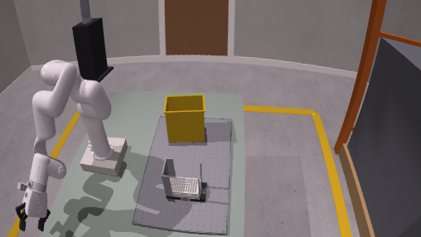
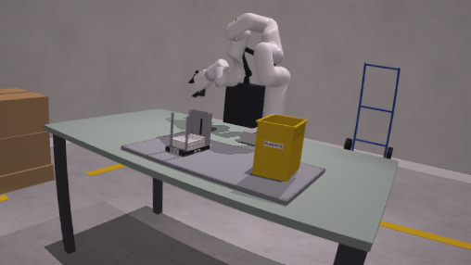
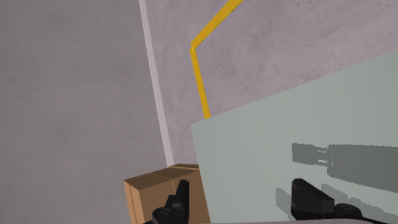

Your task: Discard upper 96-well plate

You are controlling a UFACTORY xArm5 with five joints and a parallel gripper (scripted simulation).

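The grey back panel lies 51 cm to the left of my hand, 37 cm ahead of it and 9 cm below it. The rest, counted from my hand: yellow plastics bin 87 cm to the left, 33 cm ahead, 8 cm below; then thin upright post 51 cm ahead, 49 cm to the left, 9 cm below.
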